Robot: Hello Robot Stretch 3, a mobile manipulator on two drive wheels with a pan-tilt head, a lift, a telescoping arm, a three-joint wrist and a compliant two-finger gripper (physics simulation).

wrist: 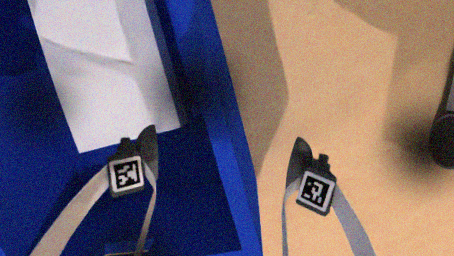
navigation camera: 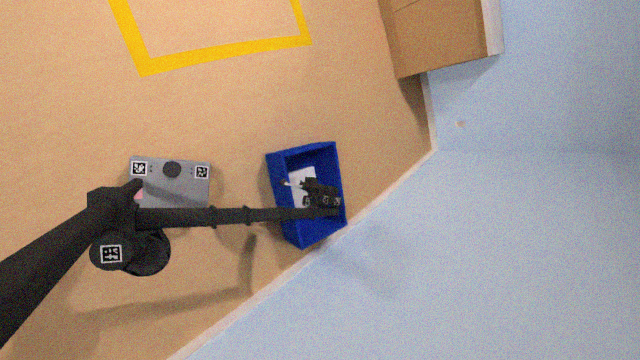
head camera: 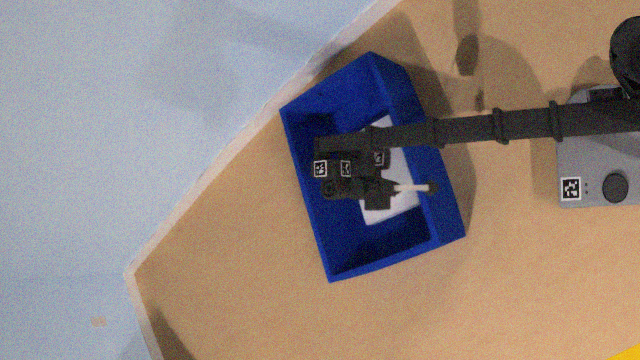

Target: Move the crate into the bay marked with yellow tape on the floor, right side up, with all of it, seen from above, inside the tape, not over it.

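Frame: origin at the robot's base, x ahead, y left, z up, level; centimetres.
Seen in the pictures: gripper, fingertip midpoint: [navigation camera: 290,182]; robot's base, link origin: [navigation camera: 171,168] [head camera: 613,187].
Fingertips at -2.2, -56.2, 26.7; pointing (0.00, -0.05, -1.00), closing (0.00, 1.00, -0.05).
Note:
Offsets run from my fingertips to a thing's top centre, as dx, dy, dz. "spot": to the spot under its first point.
The blue crate {-7.0, -23.5, -4.6} [head camera: 450,215] [navigation camera: 278,175] [wrist: 225,100] stands upright on the floor, one corner close to the wall's skirting board. A white box {-7.0, -23.5, -19.5} [head camera: 375,218] [navigation camera: 301,175] [wrist: 90,95] lies inside it. My gripper [head camera: 434,188] [navigation camera: 285,182] [wrist: 224,150] is open, pointing down at the crate's long wall on the robot's side. In the wrist view one fingertip is over the crate's inside and the other over the floor outside; their height against the rim is unclear. The yellow tape [head camera: 631,354] [navigation camera: 225,52] marks the bay, partly shown and apart from the crate.
The robot's grey base [head camera: 590,160] [navigation camera: 195,187] stands beside the crate, with the arm [head camera: 470,130] [navigation camera: 230,216] reaching over the crate. The pale blue wall [head camera: 100,100] [navigation camera: 500,250] runs behind the crate. A brown boxlike piece {spot: +131.8, -111.1, +27.1} [navigation camera: 440,35] stands against the wall at the navigation view's top right.

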